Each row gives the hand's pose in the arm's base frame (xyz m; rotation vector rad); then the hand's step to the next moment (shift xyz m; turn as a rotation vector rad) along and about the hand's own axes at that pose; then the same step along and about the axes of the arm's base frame.
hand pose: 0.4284 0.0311 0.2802 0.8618 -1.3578 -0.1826
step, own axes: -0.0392 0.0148 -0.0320 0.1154 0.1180 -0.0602
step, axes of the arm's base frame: 0.0138 0.0468 -0.0199 0.0411 0.0404 0.1660
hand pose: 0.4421 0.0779 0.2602 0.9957 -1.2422 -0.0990
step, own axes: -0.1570 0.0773 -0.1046 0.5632 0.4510 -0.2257
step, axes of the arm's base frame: -0.0070 0.1942 -0.0618 0.1992 0.0835 0.7245
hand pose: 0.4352 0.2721 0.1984 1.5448 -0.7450 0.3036
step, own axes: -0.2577 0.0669 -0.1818 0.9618 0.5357 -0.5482
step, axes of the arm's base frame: -0.1908 0.2478 -0.0781 0.5238 0.2888 1.0746
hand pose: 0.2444 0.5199 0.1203 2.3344 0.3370 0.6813
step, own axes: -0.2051 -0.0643 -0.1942 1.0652 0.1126 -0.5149
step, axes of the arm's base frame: -0.2816 0.0680 0.0024 0.6046 0.6262 0.8092
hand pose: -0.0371 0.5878 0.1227 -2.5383 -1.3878 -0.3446
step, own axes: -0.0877 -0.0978 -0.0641 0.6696 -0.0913 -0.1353
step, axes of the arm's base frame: -0.1349 -0.0378 0.0418 0.2610 0.5370 0.3443
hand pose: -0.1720 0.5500 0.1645 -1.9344 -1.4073 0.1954
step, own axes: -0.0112 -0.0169 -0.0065 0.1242 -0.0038 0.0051
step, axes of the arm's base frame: -0.0140 -0.0104 0.0122 0.0431 0.1117 0.0337
